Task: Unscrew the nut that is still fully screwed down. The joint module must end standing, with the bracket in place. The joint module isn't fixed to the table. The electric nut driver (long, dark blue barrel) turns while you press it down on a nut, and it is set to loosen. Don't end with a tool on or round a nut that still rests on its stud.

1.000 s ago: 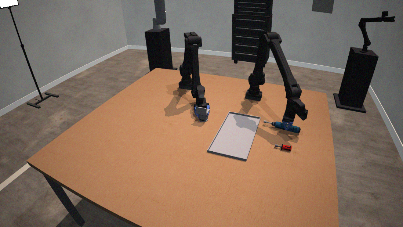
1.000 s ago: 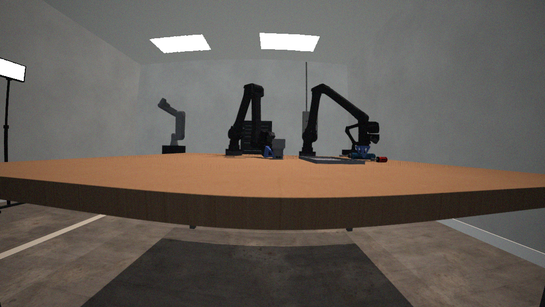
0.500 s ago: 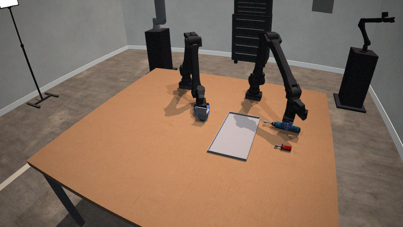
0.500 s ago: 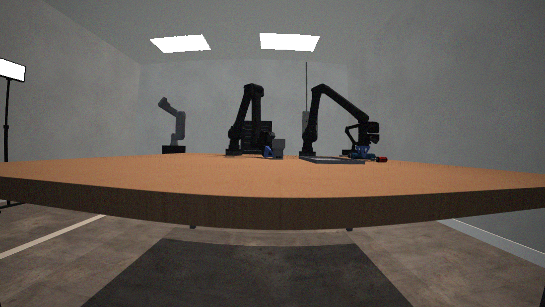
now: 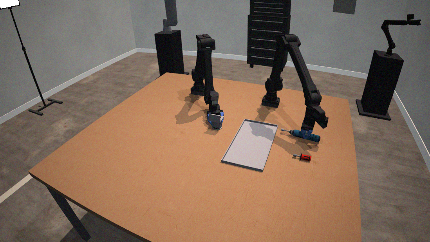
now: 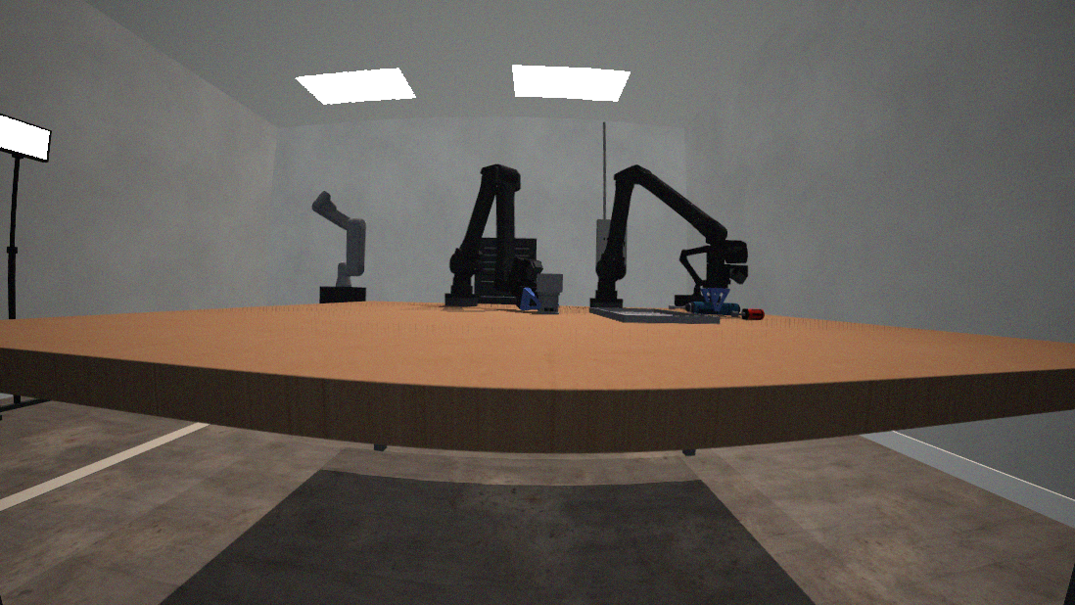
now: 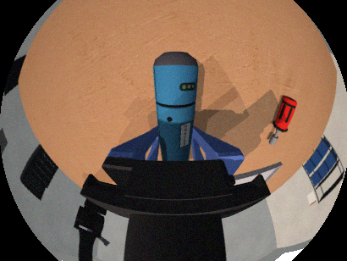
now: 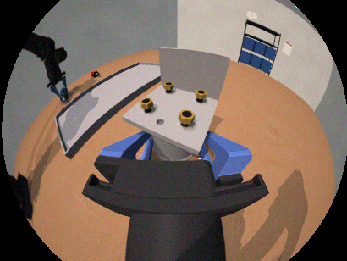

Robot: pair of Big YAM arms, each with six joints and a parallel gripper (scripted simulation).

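The joint module is 10 mm above my right hand. The rest, counted from my right hand: flat grey tray 80 mm ahead, 250 mm to the left, 20 mm below; then red-handled tool 130 mm ahead, 540 mm to the left, 10 mm below; then grey bracket 50 mm above.
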